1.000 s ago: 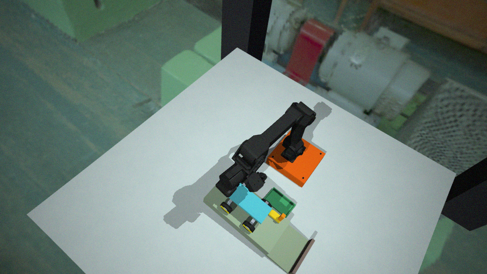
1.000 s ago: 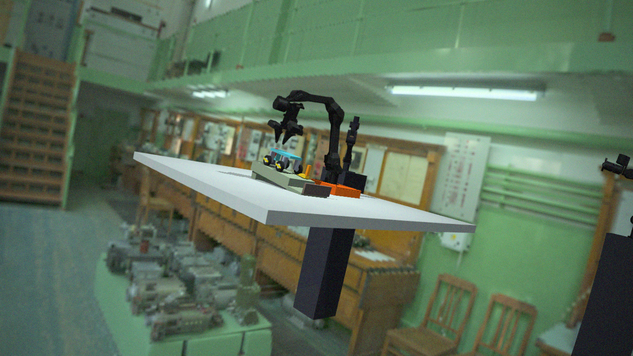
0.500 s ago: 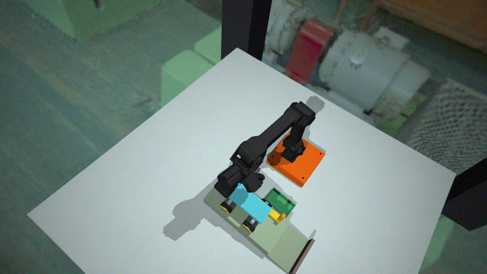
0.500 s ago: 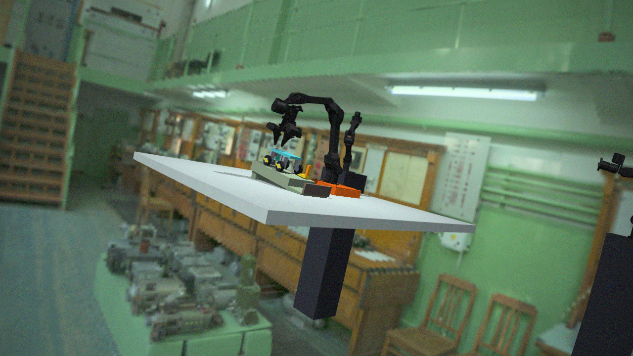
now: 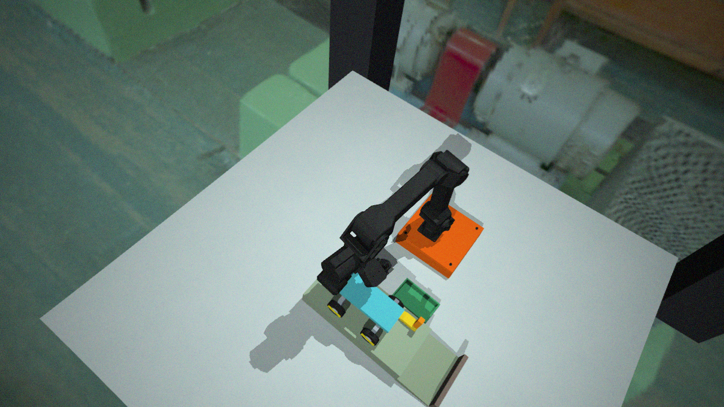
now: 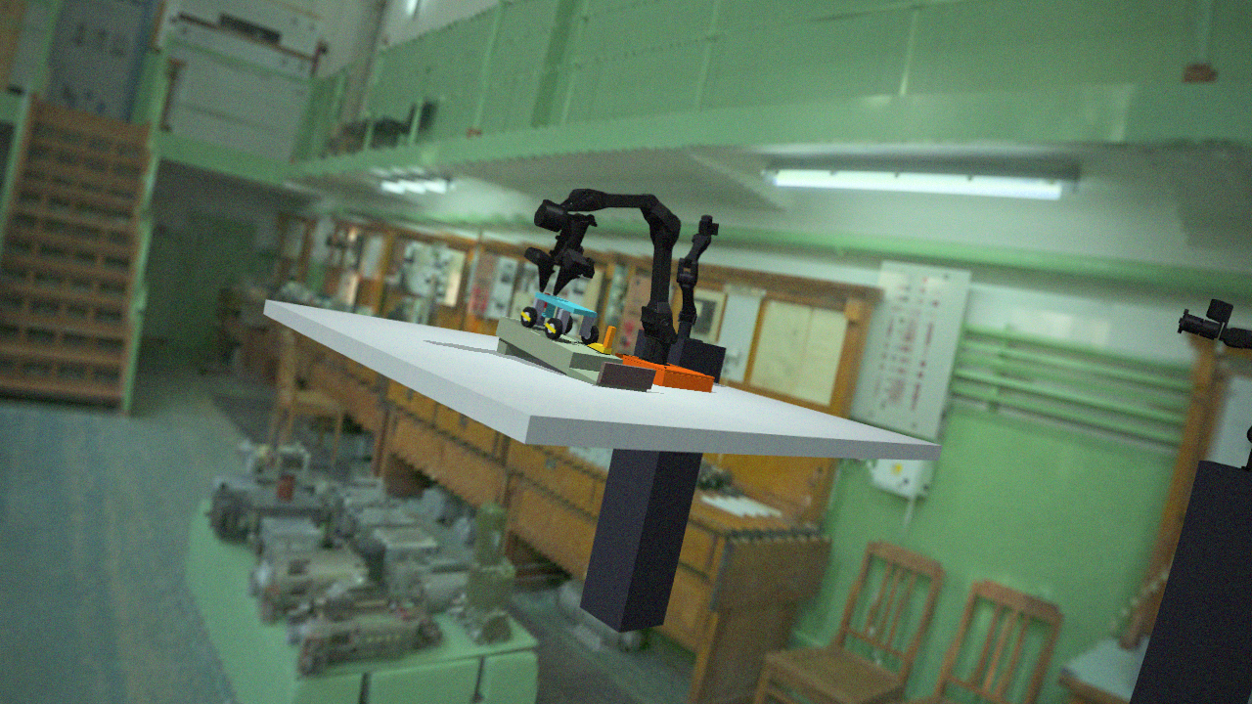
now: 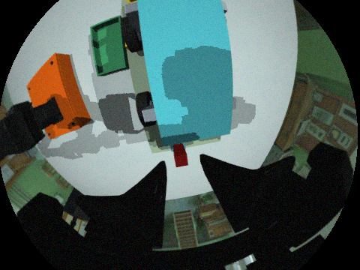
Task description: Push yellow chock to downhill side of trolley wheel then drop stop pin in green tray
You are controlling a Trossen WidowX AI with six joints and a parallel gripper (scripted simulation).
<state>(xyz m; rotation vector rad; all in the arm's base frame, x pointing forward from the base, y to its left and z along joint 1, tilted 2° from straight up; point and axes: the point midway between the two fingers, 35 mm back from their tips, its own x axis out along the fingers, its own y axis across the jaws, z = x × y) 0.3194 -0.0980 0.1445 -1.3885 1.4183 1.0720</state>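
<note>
Now: the red-headed stop pin 10 mm to the right of my gripper tip and 40 mm below it. From my gripper tip the other things lie so: brown lip: 20 mm ahead, 370 mm to the left, 140 mm below; then yellow chock: 30 mm behind, 210 mm to the left, 90 mm below; then cyan trolley: 20 mm ahead, 100 mm to the left, 60 mm below.
</note>
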